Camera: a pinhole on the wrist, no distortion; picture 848 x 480 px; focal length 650.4 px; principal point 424.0 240.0 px. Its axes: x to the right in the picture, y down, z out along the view. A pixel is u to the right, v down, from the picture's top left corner.
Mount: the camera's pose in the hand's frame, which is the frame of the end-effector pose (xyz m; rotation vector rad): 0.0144 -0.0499 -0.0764 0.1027 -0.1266 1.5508
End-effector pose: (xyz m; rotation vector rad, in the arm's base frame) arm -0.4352 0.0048 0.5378 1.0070 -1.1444 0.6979
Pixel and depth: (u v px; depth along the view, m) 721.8 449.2 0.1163
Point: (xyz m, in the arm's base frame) -0.4490 -0.0416 0.5149
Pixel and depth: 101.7 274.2 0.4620
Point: -0.2833 -0.4511 0.4503
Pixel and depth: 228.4 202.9 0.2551
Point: -0.3531 -0.2133 0.5283
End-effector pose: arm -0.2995 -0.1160 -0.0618 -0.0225 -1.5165 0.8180
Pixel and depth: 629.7 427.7 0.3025
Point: -0.4955 -0.2615 -0.1034
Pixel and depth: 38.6 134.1 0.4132
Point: -0.4100 -0.4827 0.2062
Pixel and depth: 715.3 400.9 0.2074
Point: -0.4236 -0.1916 -0.0863
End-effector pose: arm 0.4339 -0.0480 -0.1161 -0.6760 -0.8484 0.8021
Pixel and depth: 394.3 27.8 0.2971
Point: 0.3308 0.0252 0.1164
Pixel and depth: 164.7 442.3 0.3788
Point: 0.2394 -0.2197 0.1743
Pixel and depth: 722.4 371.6 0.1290
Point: 0.3815 -0.0520 -0.0840
